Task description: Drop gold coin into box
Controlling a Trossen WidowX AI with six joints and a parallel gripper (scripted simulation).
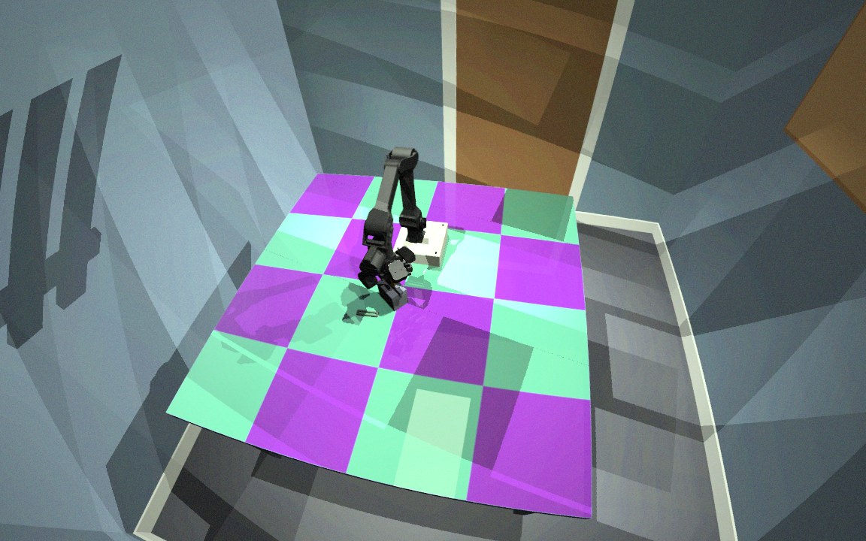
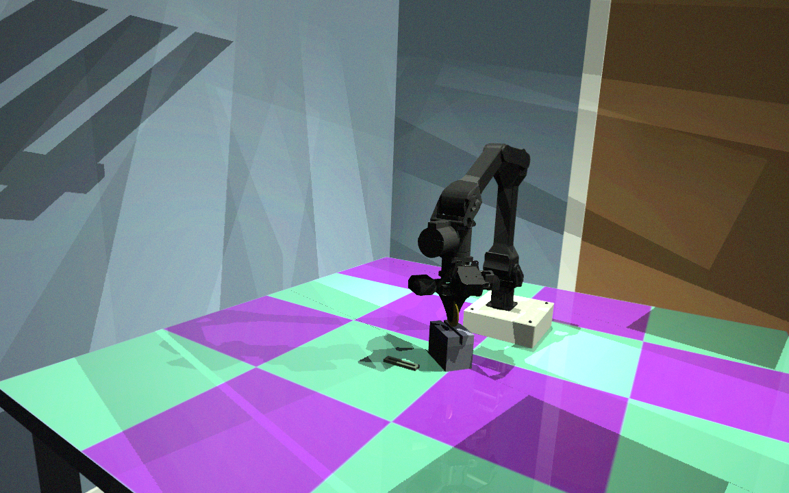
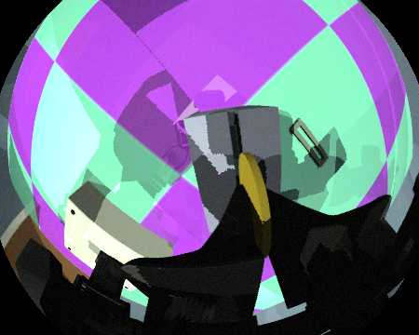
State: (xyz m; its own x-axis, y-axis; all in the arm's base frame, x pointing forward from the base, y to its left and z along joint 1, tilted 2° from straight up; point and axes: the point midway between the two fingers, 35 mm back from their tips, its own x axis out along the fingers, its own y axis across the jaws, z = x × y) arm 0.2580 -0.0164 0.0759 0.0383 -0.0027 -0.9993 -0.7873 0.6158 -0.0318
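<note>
Now: gripper tip 2 cm below the gold coin.
</note>
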